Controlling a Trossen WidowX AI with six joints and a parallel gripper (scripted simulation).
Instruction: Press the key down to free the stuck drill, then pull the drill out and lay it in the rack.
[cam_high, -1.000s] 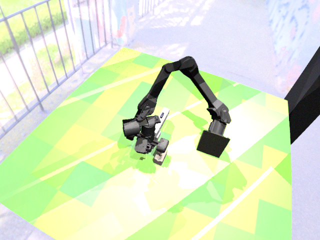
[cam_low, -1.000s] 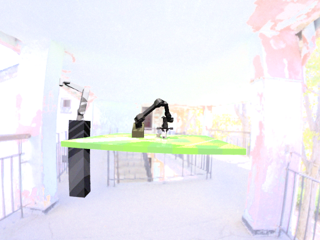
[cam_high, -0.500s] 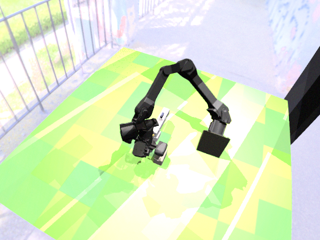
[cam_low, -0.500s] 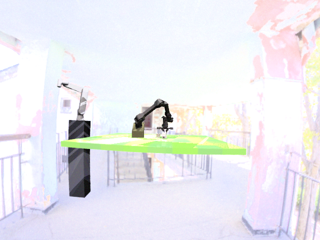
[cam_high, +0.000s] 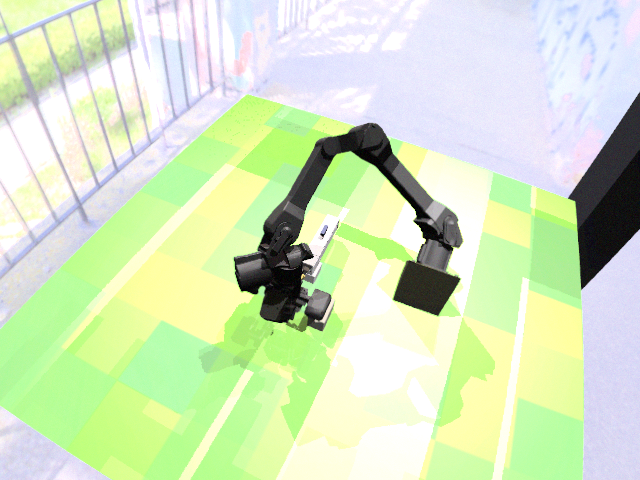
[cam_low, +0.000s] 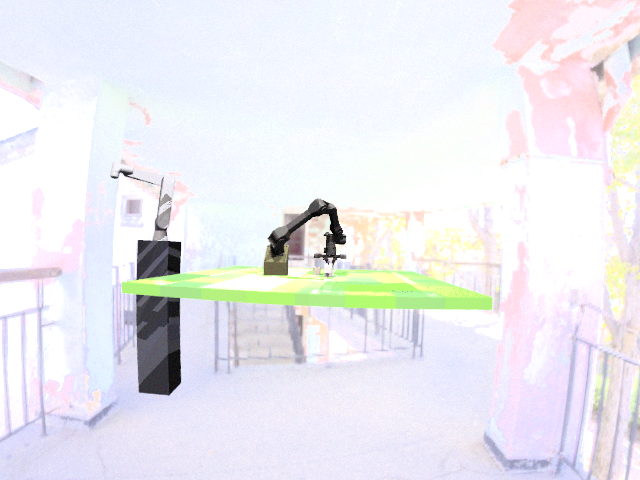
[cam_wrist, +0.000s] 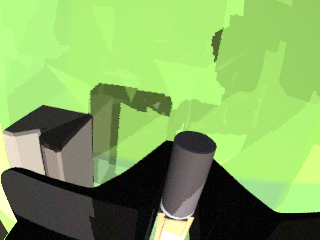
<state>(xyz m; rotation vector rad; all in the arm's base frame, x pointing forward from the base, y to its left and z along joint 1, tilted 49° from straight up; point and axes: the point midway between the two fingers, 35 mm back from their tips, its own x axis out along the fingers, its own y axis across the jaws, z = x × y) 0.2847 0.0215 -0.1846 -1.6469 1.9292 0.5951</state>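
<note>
My gripper tip is now 40 mm to the left of the yellowish drill and 30 mm below it. From my gripper tip the other things lie so: dark rack: 80 mm behind, 20 mm to the right.
</note>
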